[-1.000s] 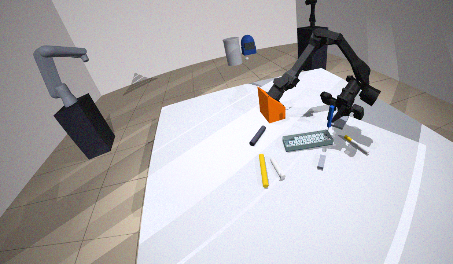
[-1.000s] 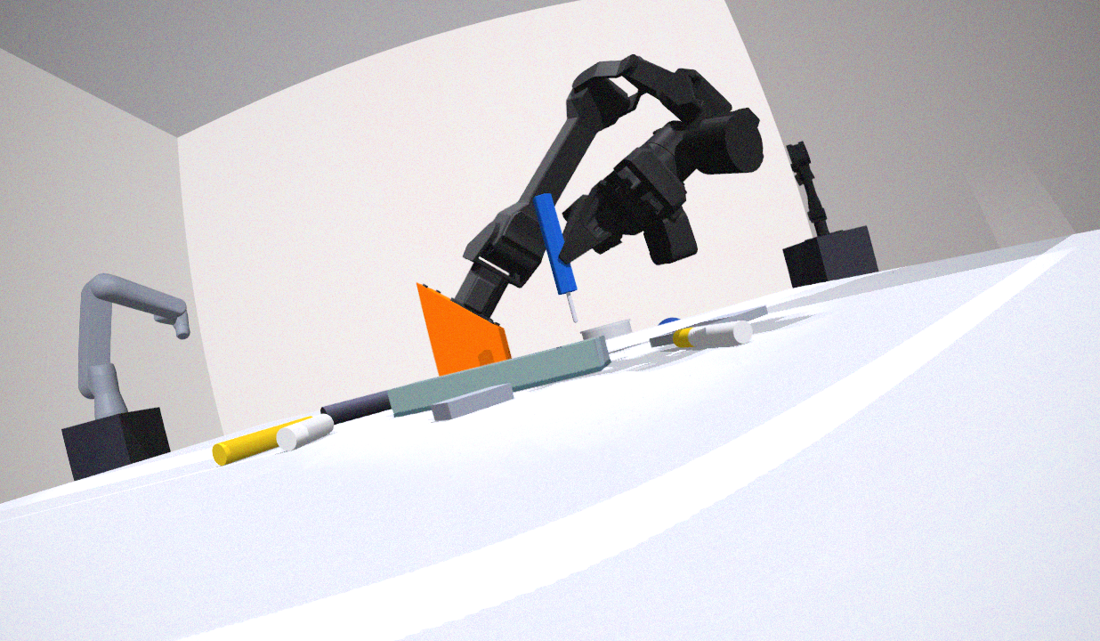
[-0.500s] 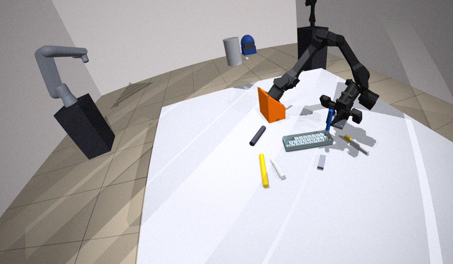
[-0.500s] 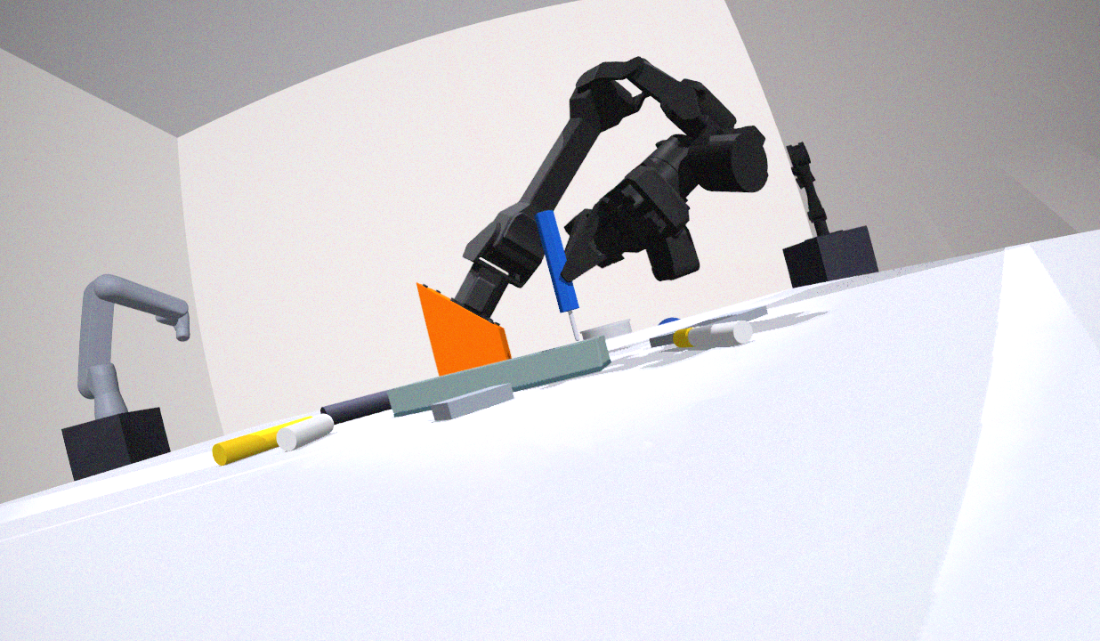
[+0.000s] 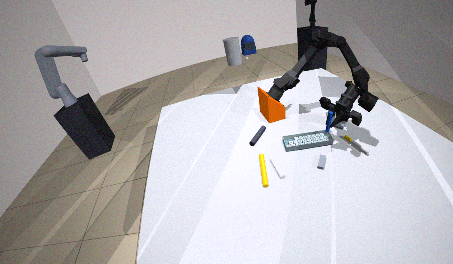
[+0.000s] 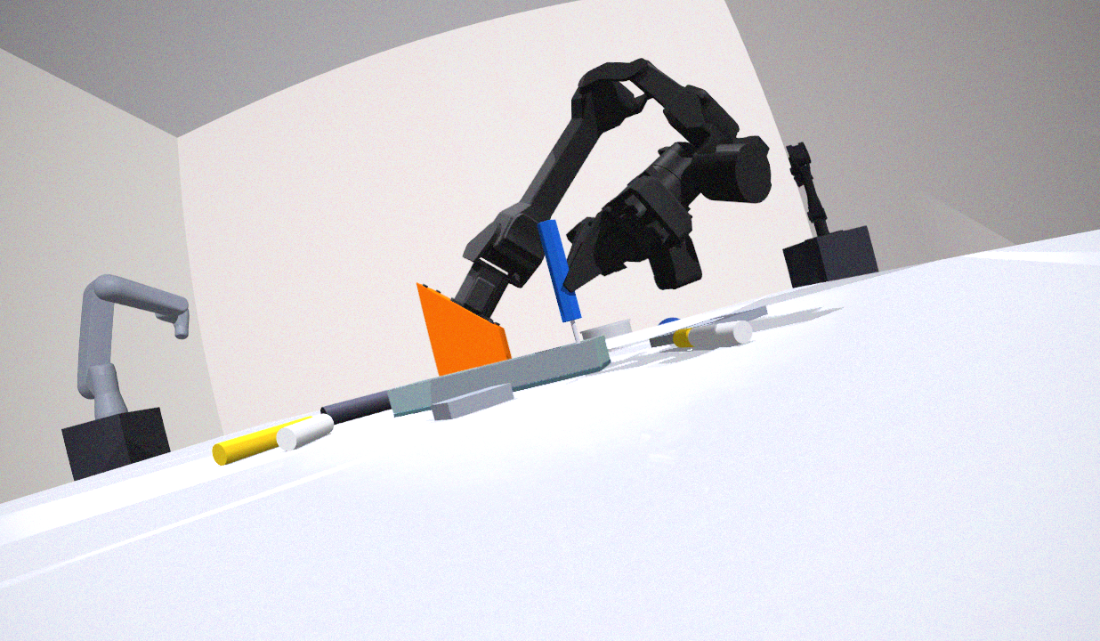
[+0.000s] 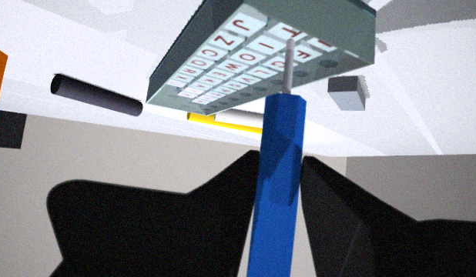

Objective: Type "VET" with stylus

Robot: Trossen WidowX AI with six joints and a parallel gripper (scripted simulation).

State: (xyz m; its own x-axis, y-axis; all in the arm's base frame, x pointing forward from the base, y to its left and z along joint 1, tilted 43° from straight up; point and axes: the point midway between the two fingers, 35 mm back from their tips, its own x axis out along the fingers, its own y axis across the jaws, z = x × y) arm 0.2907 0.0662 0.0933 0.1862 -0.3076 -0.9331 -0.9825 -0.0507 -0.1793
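The T key is 60 mm below my gripper tip. The rest, counted from my gripper tip: stylus tip 50 mm below; then blue stylus 10 mm below; then V key 10 mm behind, 70 mm to the right, 60 mm below.
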